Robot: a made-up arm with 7 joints. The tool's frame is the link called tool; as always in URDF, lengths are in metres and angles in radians. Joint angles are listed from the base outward.
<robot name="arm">
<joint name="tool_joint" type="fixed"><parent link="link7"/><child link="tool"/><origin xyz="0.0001 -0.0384 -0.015" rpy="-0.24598 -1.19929 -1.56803"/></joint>
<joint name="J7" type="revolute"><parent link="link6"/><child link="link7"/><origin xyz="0.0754 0.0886 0.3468" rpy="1.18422 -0.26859 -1.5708"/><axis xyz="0 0 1"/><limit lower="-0.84" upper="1.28"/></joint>
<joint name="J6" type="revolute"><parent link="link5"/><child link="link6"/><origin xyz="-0.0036 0.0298 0.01" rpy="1.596 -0.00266 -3.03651"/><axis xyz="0 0 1"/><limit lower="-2.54" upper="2.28"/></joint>
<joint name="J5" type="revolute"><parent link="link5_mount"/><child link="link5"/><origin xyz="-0.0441 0.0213 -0.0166" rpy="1.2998 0 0"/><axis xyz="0 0 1"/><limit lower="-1.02" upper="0.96"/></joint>
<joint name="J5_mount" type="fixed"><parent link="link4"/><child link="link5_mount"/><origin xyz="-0.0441 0.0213 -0.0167" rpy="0 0 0"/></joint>
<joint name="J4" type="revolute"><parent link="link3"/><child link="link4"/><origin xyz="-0.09 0.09 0.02" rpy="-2.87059 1.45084 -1.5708"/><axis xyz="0 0 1"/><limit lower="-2.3" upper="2.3"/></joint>
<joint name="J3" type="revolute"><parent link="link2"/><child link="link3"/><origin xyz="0.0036 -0.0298 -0.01" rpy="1.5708 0 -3.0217"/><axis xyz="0 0 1"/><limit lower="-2.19" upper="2.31"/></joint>
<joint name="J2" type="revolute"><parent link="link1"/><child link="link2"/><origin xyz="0.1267 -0.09 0.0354" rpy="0.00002 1.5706 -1.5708"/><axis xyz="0 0 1"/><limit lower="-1.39" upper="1.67"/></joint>
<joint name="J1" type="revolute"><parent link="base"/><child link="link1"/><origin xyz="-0.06 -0.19 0.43" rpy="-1.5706 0.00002 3.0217"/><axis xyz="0 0 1"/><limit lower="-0.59" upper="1.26"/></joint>
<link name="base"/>
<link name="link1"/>
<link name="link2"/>
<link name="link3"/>
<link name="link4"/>
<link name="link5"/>
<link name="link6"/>
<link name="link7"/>
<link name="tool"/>
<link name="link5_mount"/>
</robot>
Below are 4 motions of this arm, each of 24 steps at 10 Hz.
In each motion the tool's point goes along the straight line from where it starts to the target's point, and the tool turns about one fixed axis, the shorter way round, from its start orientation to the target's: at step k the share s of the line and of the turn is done. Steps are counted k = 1, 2, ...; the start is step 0. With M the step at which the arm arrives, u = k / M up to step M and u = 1 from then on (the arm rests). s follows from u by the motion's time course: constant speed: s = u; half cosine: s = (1 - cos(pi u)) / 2; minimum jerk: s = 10 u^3 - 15 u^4 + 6 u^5.
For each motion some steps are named. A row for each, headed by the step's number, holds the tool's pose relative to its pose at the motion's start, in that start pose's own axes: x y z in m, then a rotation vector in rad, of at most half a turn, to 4 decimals.
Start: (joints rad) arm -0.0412 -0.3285 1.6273 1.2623 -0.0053 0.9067 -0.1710
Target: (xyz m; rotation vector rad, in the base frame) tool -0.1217 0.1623 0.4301 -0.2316 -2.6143 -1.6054
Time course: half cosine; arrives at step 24
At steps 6, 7, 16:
6: 0.0217 -0.0027 -0.0052 0.1046 0.0510 0.1718
7: 0.0289 -0.0036 -0.0070 0.1397 0.0681 0.2295
16: 0.1110 -0.0138 -0.0267 0.5354 0.2611 0.8801

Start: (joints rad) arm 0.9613 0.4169 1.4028 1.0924 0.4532 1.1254 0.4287
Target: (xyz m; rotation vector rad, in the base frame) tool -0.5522 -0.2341 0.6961 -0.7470 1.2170 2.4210
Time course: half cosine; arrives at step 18
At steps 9, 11, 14, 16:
9: -0.1763 0.1066 -0.1074 0.0063 -0.3480 0.3388
11: -0.2365 0.1431 -0.1441 0.0085 -0.4671 0.4547
14: -0.3113 0.1883 -0.1896 0.0111 -0.6146 0.5984
16: -0.3419 0.2069 -0.2083 0.0122 -0.6751 0.6573

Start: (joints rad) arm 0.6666 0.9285 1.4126 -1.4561 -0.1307 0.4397 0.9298
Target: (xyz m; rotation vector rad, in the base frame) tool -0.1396 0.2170 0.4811 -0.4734 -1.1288 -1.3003
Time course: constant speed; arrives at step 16
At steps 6, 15, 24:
6: 0.1428 -0.0218 -0.0757 -0.3761 0.1214 -0.3856
15: 0.3569 -0.0545 -0.1893 -0.9402 0.3034 -0.9640
24: 0.3807 -0.0581 -0.2020 -1.0029 0.3236 -1.0283

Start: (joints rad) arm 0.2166 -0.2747 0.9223 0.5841 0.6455 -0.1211 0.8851
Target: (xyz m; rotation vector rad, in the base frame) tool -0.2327 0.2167 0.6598 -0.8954 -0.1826 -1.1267
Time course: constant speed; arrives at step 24
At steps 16, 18, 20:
16: 0.2186 -0.0696 -0.0849 -0.8133 0.3830 -1.1643
18: 0.2460 -0.0783 -0.0956 -0.9149 0.4309 -1.3098
20: 0.2733 -0.0870 -0.1062 -1.0166 0.4788 -1.4554

